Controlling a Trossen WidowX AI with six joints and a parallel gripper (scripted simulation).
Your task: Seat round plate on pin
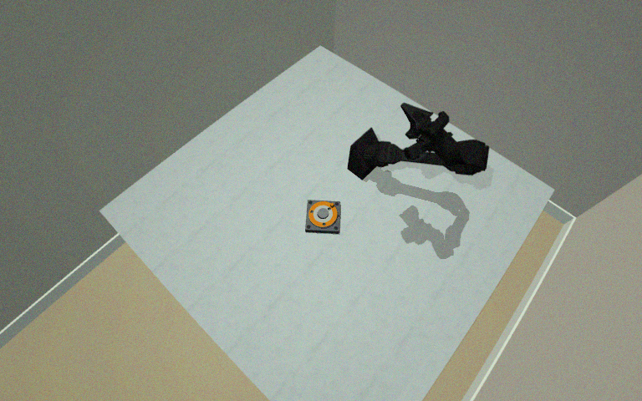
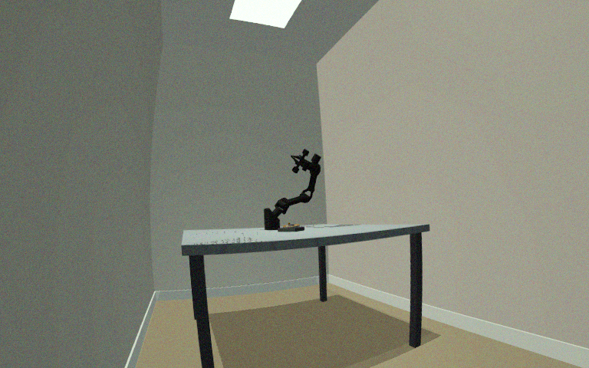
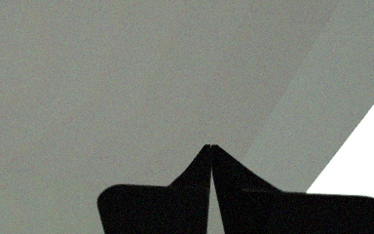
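Right now the square base is 500 mm below my gripper tip, 170 mm ahead of it and 110 mm to the right of it.
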